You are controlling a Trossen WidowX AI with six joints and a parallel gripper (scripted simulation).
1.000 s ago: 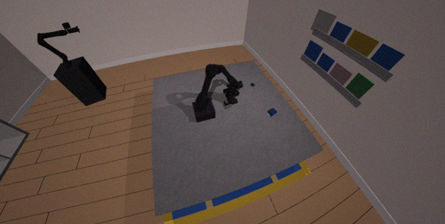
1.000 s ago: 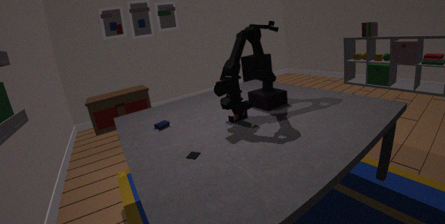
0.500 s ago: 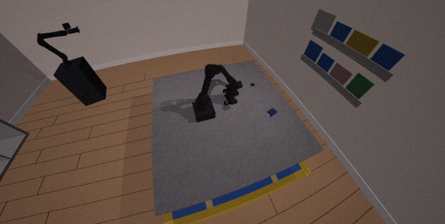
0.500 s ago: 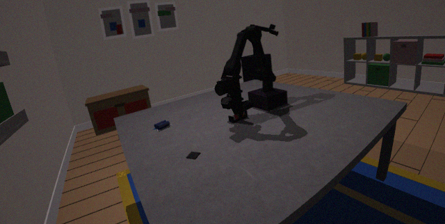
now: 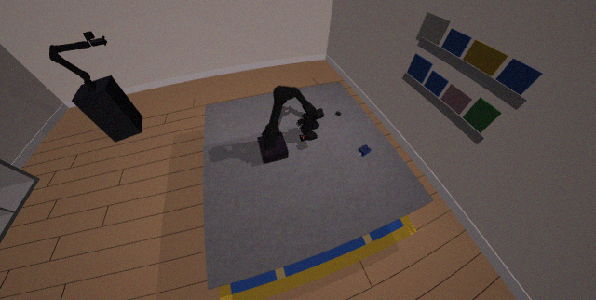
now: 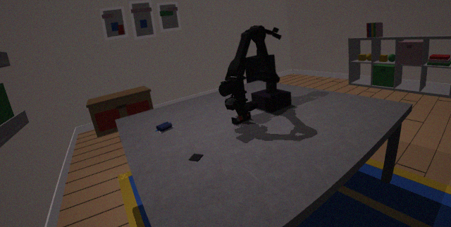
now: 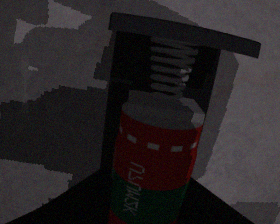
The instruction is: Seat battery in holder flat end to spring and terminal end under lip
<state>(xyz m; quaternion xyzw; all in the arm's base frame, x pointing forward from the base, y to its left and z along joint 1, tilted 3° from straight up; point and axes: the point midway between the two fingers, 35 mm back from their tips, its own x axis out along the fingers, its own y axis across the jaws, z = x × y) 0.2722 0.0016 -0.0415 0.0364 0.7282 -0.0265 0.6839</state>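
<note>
Now: gripper tip 1 cm below the battery. From my gripper tip the other things lie so: small dark flat piece (37 cm ahead, 9 cm to the left, 1 cm below).
</note>
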